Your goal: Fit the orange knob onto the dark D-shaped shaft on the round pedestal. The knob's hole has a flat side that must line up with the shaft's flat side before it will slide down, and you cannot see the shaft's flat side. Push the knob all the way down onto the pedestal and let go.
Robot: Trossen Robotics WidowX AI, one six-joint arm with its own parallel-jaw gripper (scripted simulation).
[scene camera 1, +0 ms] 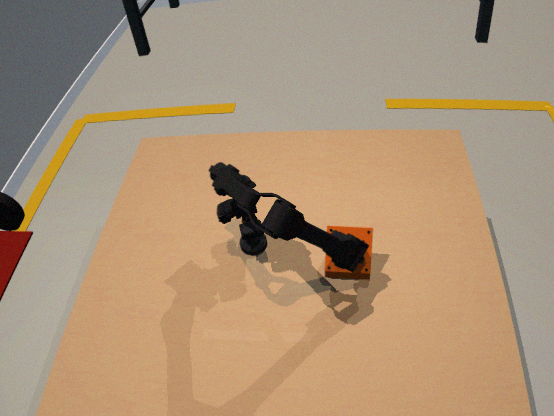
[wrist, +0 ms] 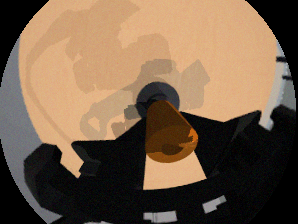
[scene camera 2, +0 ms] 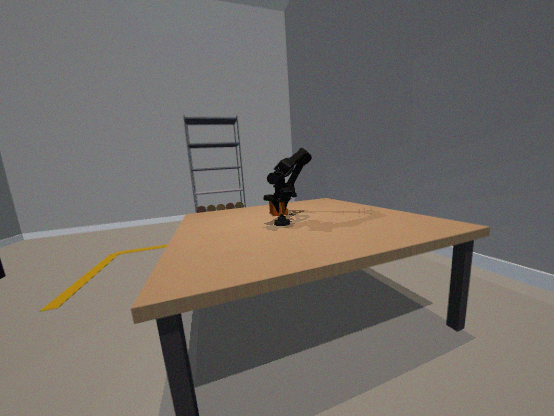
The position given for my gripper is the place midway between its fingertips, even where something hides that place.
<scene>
I see my gripper [scene camera 1: 251,230], an orange knob [wrist: 169,138] and a pedestal [wrist: 151,93].
My gripper also shows in the wrist view [wrist: 162,117].
</scene>
